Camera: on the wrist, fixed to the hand. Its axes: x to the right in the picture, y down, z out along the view.
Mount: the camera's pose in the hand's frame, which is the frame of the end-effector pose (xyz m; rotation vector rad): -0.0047 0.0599 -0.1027 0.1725 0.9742 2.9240
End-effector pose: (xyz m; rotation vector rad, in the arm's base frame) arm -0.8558 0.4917 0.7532 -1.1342 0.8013 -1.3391
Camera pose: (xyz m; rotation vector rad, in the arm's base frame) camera -0.9337 0.4727 0.6653 1.2758 1.5030 0.8616
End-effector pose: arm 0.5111 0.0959 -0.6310 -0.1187 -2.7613 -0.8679
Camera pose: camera 0.5458 0.0862 -0.5176 -1.8570 0.0805 0.3438
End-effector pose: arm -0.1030 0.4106 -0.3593 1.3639 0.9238 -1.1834
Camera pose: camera -0.0301 0.5037 -0.3466 1.4848 -1.0229 1.6879
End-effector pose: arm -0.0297 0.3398 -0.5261 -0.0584 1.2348 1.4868
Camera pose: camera -0.1307 0.2772 -0.5308 -0.7197 -0.5521 -1.1326
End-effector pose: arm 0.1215 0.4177 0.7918 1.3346 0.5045 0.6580
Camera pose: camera 0.0398 0.4940 0.8326 -0.4563 0.8303 -2.1959
